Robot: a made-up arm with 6 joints.
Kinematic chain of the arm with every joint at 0, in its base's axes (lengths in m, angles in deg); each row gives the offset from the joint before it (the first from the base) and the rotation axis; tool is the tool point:
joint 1: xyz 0 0 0.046 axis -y
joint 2: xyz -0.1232 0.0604 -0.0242 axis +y
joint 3: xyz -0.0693 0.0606 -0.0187 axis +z
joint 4: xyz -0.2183 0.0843 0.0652 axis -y
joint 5: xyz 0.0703 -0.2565 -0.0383 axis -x
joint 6: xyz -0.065 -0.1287 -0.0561 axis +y
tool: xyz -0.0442 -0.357 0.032
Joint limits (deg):
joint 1: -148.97..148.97
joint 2: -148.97..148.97
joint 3: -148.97..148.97
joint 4: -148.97..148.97
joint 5: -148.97..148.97
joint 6: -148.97..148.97
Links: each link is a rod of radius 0.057 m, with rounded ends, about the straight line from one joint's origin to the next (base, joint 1, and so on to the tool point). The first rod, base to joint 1, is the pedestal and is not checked.
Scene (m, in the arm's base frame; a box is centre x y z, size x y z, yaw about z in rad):
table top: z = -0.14
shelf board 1: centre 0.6 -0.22 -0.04 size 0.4 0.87 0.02 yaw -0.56
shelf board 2: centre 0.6 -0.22 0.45 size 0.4 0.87 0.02 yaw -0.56
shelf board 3: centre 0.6 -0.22 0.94 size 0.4 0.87 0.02 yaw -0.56
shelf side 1: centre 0.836 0.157 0.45 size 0.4 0.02 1 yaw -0.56
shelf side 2: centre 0.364 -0.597 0.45 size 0.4 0.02 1 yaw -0.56
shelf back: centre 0.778 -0.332 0.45 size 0.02 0.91 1 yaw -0.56
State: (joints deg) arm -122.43 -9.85 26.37 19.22 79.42 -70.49
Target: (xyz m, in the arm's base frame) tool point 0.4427 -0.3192 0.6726
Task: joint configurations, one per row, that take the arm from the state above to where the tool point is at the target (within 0.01 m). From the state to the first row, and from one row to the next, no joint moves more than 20 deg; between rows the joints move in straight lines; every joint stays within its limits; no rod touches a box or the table.
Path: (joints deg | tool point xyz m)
1: -112.20 -11.99 20.70 2.15 81.53 -71.34 | 0.5275 -0.2849 0.2903
2: -101.96 -14.13 15.02 -14.92 83.65 -72.20 | 0.4732 -0.2193 0.3163
3: -91.73 -16.26 9.35 -32.00 85.76 -73.05 | 0.3952 -0.1749 0.3175
4: -81.49 -18.40 3.67 -49.07 87.88 -73.91 | 0.3023 -0.1523 0.2935
5: -71.26 -20.54 -2.00 -66.14 89.99 -74.76 | 0.2015 -0.1476 0.2452
6: -73.52 -23.85 2.03 -50.89 91.19 -73.79 | 0.2454 -0.1268 0.3547
7: -75.78 -27.16 6.06 -35.63 92.40 -72.82 | 0.2524 -0.1169 0.4703
8: -78.04 -30.47 10.09 -20.38 93.60 -71.84 | 0.2236 -0.1222 0.5801
9: -80.29 -33.77 14.12 -5.12 94.80 -70.87 | 0.1632 -0.1440 0.6726
10: -94.16 -29.02 10.72 12.77 87.25 -70.78 | 0.2573 -0.2227 0.6993
11: -108.03 -24.27 7.32 30.66 79.70 -70.69 | 0.3506 -0.2808 0.7003
12: -121.89 -19.52 3.92 48.55 72.14 -70.60 | 0.4427 -0.3192 0.6726

